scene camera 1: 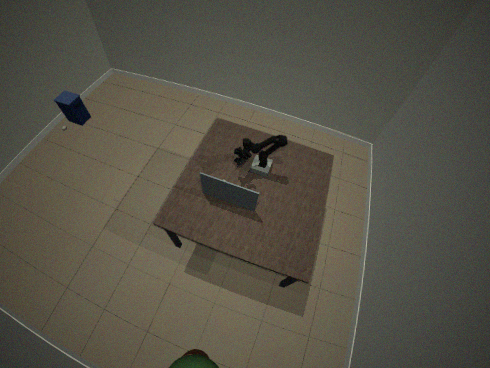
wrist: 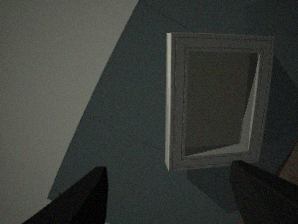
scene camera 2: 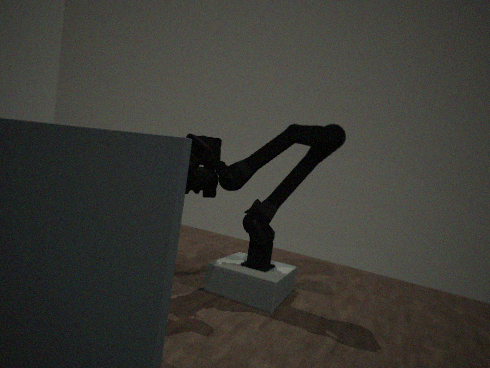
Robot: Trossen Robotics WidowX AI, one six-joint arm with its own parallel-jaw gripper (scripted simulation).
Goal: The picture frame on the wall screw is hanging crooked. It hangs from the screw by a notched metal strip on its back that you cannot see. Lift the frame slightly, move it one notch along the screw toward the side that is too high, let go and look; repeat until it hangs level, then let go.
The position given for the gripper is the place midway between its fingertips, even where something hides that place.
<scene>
In view: the gripper point(wrist: 170, 174), a grey picture frame point(wrist: 217, 86) and a blue-grey wall panel point(scene camera 2: 98, 212).
The blue-grey wall panel also shows in scene camera 1 point(scene camera 1: 226, 191) and in the wrist view point(wrist: 123, 127). Scene camera 2 misses the grey picture frame, which is hidden by the blue-grey wall panel.
</scene>
